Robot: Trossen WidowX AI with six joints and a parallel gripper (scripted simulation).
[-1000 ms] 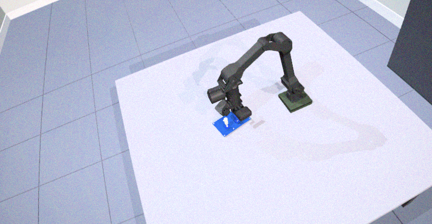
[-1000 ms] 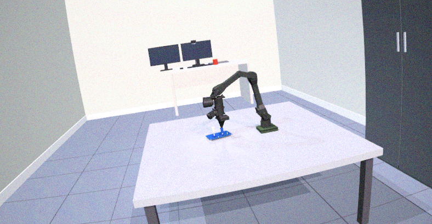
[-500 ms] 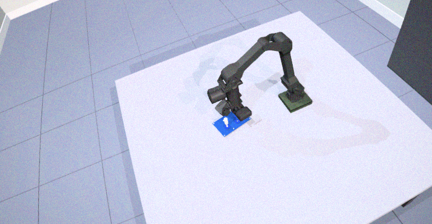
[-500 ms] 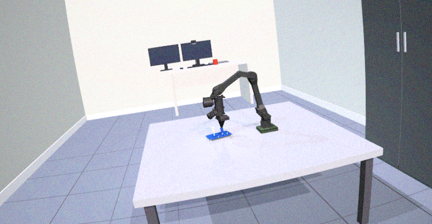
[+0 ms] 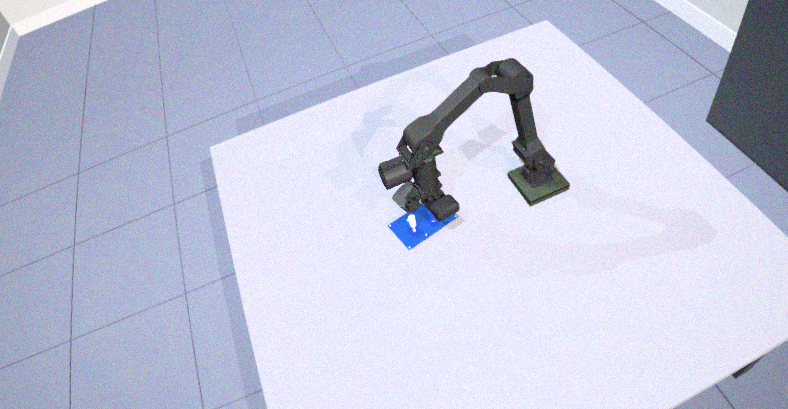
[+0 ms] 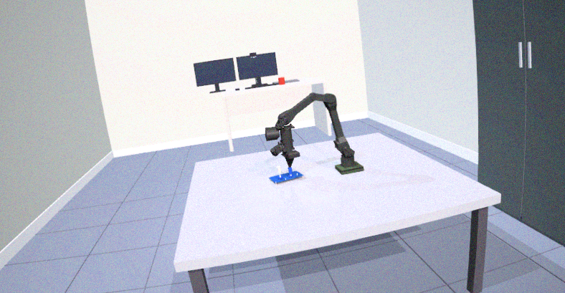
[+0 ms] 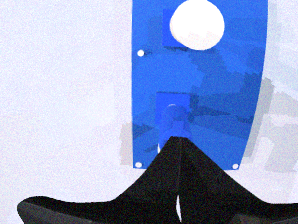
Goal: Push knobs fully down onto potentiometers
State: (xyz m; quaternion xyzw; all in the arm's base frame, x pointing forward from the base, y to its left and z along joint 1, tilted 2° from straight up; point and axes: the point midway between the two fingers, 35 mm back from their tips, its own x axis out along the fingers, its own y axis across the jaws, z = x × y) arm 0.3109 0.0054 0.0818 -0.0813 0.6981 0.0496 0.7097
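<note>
The white knob lies 6 cm ahead of my gripper tip and 1 cm to the left of it.
</note>
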